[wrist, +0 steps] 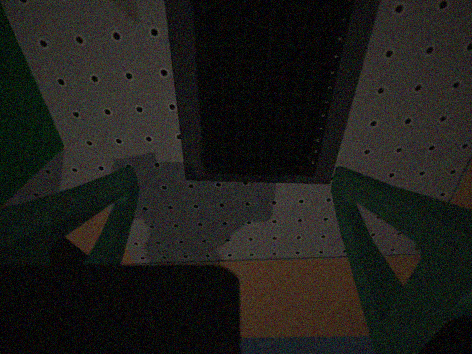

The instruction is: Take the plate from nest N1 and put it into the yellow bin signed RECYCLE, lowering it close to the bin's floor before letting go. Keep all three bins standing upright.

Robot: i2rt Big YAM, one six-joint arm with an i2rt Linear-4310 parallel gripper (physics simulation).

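Frame: origin at the arm's base, x back, y right, z up, level; millimetres.
Where they show: gripper, fingertip midpoint: (235, 178).
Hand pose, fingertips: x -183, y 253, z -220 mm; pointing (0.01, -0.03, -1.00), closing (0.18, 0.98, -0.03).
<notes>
After its pixels a point has its place.
The dark plate (260, 90) {z -284, x -201, y 271 mm} shows as a near-black rectangle in the upper middle of the wrist view, with a row of small pale dots near its right side. It lies inside a dark grey rectangular nest (184, 100) {z -296, x -198, y 218 mm}; the far end of both runs out of the view, and no nest label shows. My gripper (235, 178) {z -220, x -183, y 253 mm} is open and empty, with its two green fingers wide apart, one tip at each side of the nest's near end. The picture is very dark, so height above the plate is hard to tell. The yellow bin does not show.
The nest stands on a pale perforated board (410, 105) {z -308, x -164, y 376 mm} with a shadow across its near left part. A large green surface (25, 100) {z -291, x -218, y 112 mm} rises at the left edge. An orange-brown table top (295, 300) {z -321, x 113, y 283 mm} lies beyond the board's near edge. A black block (115, 310) {z -137, x -220, y 243 mm} covers the lower left.
</notes>
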